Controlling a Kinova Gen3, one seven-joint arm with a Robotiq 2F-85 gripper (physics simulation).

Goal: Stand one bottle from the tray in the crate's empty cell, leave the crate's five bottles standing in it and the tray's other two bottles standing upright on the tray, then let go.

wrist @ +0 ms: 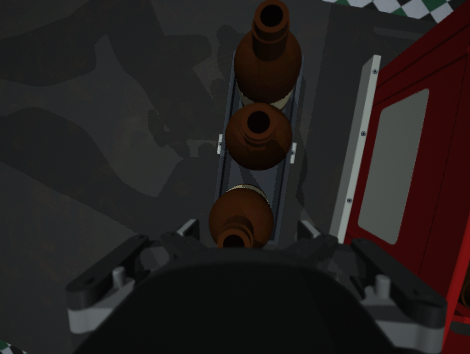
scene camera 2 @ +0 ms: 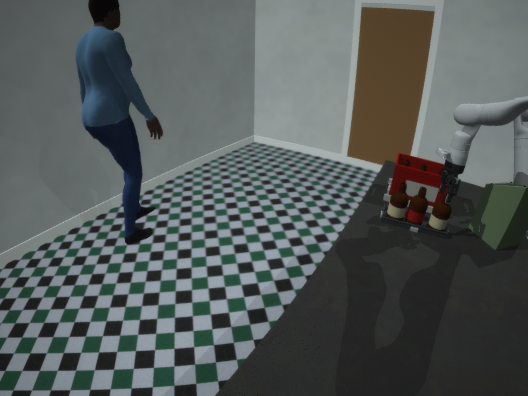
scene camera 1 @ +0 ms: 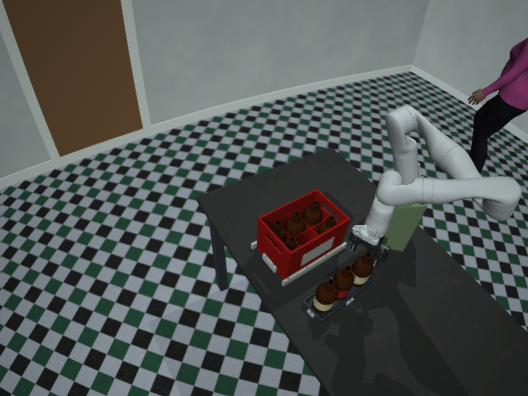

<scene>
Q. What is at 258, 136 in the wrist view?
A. A red-labelled bottle.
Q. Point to a cream-labelled bottle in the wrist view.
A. At 242, 217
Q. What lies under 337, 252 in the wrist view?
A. The gripper.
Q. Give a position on a pale rail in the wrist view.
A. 368, 80
</scene>
